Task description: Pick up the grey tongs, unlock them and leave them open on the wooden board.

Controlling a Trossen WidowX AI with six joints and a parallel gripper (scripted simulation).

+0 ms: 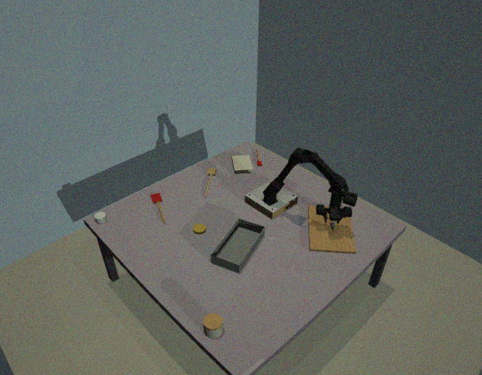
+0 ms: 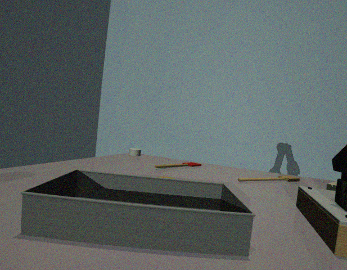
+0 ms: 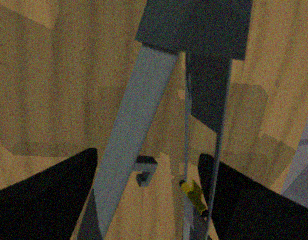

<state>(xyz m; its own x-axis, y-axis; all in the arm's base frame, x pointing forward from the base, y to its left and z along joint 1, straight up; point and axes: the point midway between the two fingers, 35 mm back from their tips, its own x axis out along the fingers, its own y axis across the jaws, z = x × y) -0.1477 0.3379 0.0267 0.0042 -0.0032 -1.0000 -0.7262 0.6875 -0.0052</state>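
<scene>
My gripper tip is 40 mm above the wooden board. From my gripper tip the other things lie so: white block 10 mm ahead, 790 mm to the right, 30 mm below; then yellow disc 570 mm ahead, 420 mm to the right, 40 mm below; then grey roasting tin 490 mm ahead, 180 mm to the right, 20 mm below.
</scene>
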